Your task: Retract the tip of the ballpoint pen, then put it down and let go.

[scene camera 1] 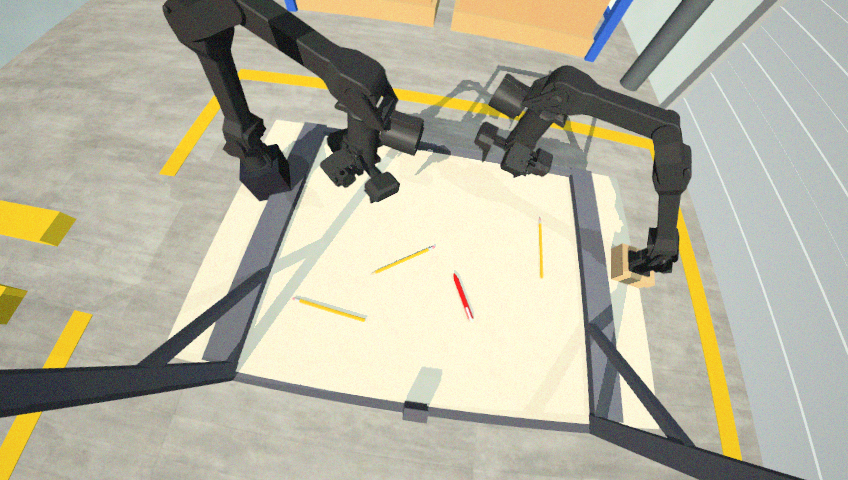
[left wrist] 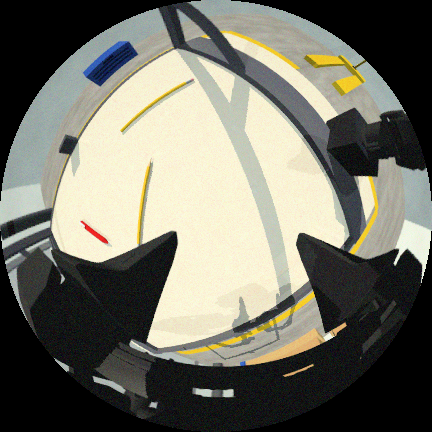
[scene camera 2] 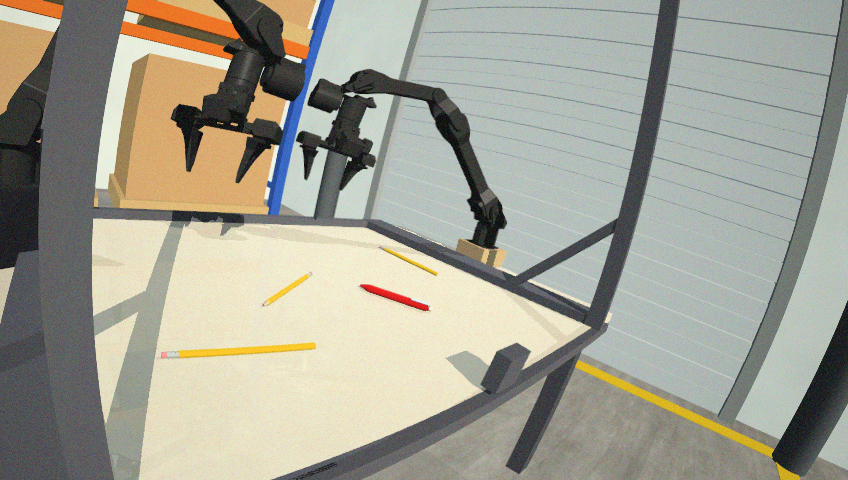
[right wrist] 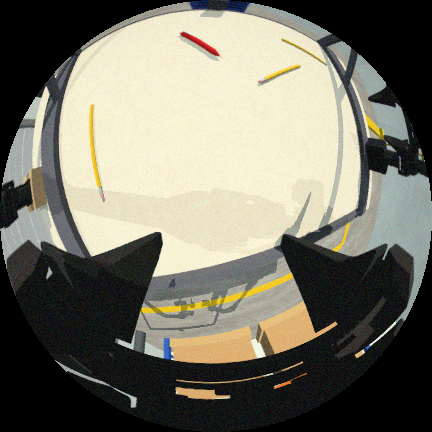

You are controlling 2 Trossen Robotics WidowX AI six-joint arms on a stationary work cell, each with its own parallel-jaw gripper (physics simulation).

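A red ballpoint pen lies on the cream table top, slanted, its narrow end toward the arms and its whitish end toward the front edge in scene camera 1. The pen is too small to tell whether its tip is out. My left gripper is open and empty, high above the table's back left part. My right gripper is open and empty, high over the table's back edge. Neither gripper touches the pen.
Three yellow pencils lie around the pen: one pencil to its left, one pencil farther left, and one pencil to its right. A dark block stands at the front edge.
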